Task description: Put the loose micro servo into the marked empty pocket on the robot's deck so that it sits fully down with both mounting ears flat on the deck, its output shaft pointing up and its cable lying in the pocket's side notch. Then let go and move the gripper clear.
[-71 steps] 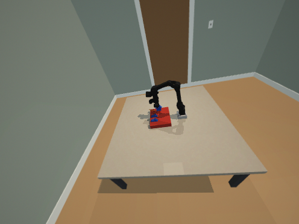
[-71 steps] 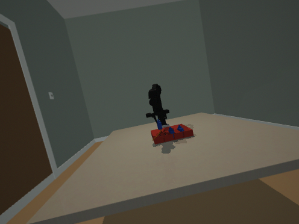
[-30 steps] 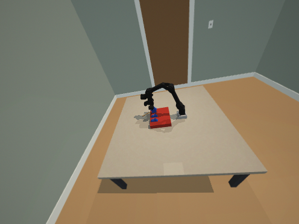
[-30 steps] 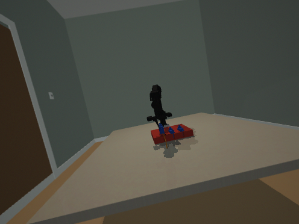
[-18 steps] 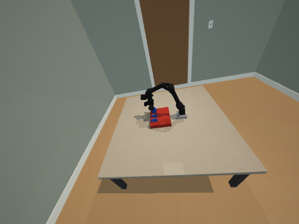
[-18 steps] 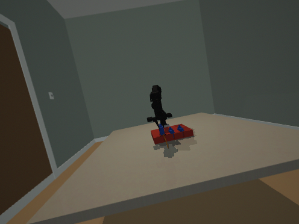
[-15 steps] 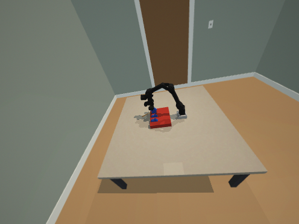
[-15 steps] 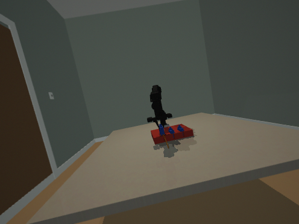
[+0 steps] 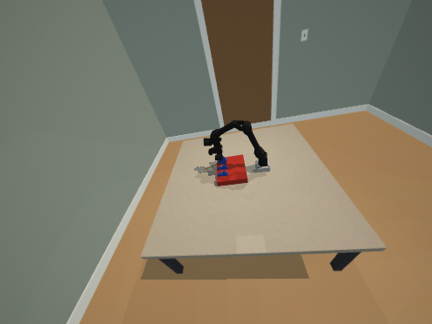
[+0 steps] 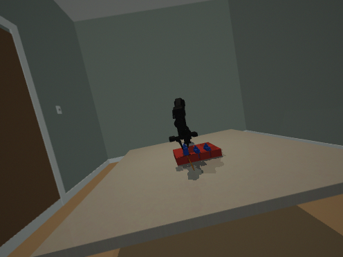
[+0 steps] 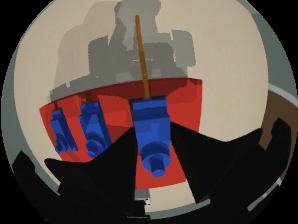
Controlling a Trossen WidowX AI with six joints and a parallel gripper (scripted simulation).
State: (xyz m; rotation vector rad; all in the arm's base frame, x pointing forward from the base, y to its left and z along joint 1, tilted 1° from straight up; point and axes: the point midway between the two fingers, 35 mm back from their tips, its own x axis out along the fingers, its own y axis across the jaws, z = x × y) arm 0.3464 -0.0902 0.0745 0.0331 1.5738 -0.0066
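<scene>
My gripper tip is 120 mm past the red deck, 80 mm to the right of it and 60 mm above it.
</scene>
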